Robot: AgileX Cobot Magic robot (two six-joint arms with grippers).
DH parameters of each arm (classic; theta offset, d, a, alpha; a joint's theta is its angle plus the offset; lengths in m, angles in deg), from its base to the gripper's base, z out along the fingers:
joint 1: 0 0.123 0 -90
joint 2: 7.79 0 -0.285 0
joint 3: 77.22 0 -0.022 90
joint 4: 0 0.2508 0 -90
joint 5: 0 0 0.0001 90
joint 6: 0 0.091 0 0
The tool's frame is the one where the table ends.
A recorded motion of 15 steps. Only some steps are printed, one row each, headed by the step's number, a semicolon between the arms.
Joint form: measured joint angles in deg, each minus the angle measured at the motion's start. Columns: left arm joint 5, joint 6, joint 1, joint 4, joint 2, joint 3; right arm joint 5, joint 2, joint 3, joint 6, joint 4, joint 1.
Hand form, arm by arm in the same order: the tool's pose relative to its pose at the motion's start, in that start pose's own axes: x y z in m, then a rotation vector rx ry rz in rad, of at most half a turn. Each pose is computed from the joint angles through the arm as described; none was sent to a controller.
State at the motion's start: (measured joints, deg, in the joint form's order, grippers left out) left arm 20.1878 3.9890 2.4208 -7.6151 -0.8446 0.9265; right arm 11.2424 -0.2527 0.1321 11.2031 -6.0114 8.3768
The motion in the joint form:
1: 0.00 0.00 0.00 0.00 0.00 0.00; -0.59 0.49 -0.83 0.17 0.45 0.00
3: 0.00 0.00 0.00 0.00 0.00 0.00; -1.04 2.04 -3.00 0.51 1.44 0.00
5: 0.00 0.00 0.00 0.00 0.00 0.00; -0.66 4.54 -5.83 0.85 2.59 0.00
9: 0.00 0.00 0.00 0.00 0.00 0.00; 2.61 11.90 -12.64 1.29 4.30 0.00
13: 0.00 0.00 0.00 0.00 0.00 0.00; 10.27 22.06 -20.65 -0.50 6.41 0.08
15: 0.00 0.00 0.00 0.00 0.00 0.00; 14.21 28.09 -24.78 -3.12 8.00 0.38
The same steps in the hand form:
1: 0.0000 0.0000 0.0000 0.0000 0.0000 0.0000; -0.0053 0.0007 -0.0004 -0.0041 -0.0157 0.0108
3: 0.0000 0.0000 0.0000 0.0000 0.0000 0.0000; -0.0172 0.0022 -0.0008 -0.0100 -0.0335 0.0339
5: 0.0000 0.0000 0.0000 0.0000 0.0000 0.0000; -0.0308 0.0037 -0.0002 -0.0134 -0.0319 0.0596
9: 0.0000 0.0000 0.0000 0.0000 0.0000 0.0000; -0.0583 0.0068 0.0066 -0.0084 0.0351 0.0960
13: 0.0000 0.0000 0.0000 0.0000 0.0000 0.0000; -0.0814 0.0103 0.0233 0.0052 0.2063 0.0982
15: 0.0000 0.0000 0.0000 0.0000 0.0000 0.0000; -0.0909 0.0131 0.0363 -0.0006 0.3095 0.0766

